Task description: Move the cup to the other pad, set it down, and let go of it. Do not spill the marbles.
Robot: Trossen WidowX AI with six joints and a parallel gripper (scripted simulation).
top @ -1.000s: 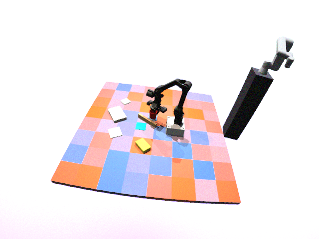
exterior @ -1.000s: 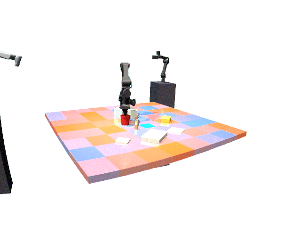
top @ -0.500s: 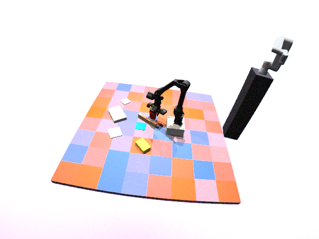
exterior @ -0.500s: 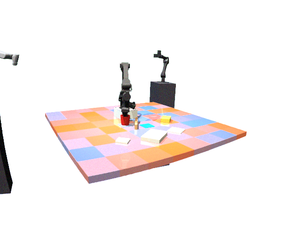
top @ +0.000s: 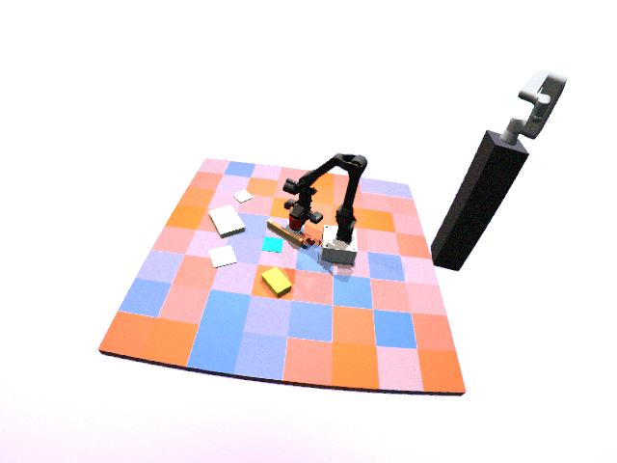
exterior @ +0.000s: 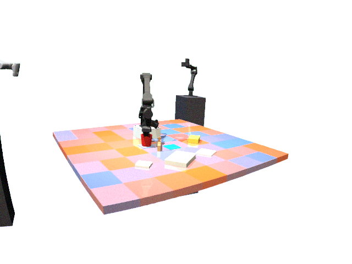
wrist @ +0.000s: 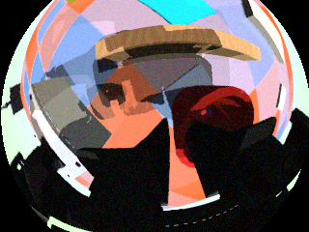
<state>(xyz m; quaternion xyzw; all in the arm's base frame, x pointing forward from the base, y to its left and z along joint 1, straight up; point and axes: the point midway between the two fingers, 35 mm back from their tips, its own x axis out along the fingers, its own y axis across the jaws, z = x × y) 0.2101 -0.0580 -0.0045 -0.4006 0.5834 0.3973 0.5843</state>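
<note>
Right now my gripper tip is 14 cm to the right of the cyan pad, 10 cm short of it and 4 cm above it. Round my gripper tip: yellow block 35 cm to the left, 2 cm below, 2 cm ahead; then wooden bar 7 cm ahead, 6 cm to the left, 3 cm below; then red cup 3 cm ahead, 1 cm to the right.
</note>
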